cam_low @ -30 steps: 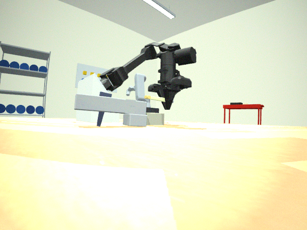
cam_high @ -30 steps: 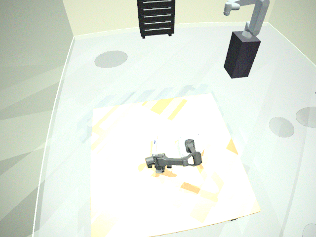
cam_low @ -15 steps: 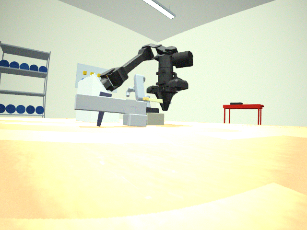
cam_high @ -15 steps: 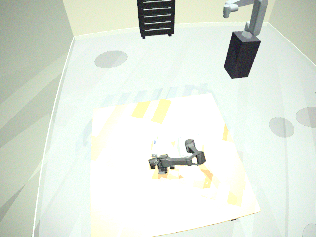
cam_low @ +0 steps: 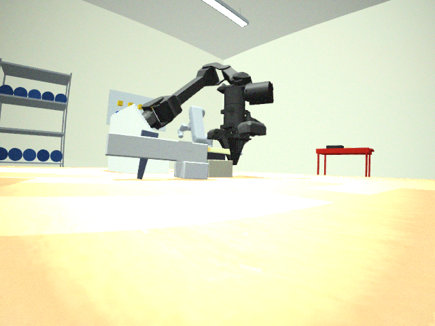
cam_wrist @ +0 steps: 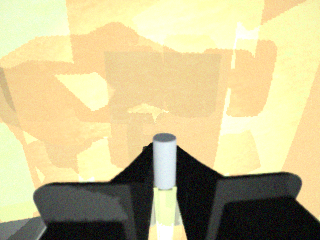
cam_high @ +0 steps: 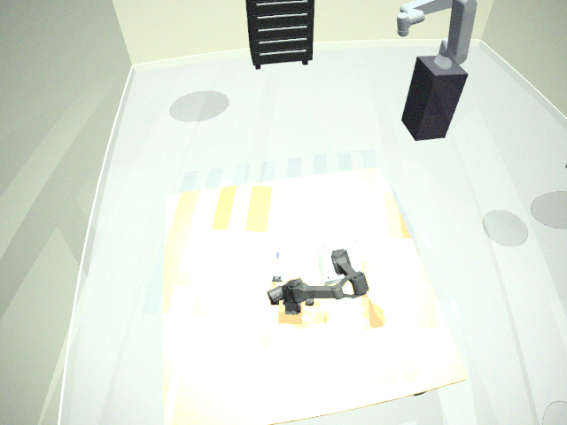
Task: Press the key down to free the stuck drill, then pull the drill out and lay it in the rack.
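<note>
Now: gripper tip 4 cm to the left of the drill, 3 cm below it and 1 cm past it. Also, from my gripper tip: pale grey fixture: 23 cm to the right, 2 cm ahead, 1 cm above; then grey-beige rack: 5 cm to the right, 1 cm below, 1 cm behind; then dark blue key: 26 cm to the right, 2 cm ahead, 2 cm above.
</note>
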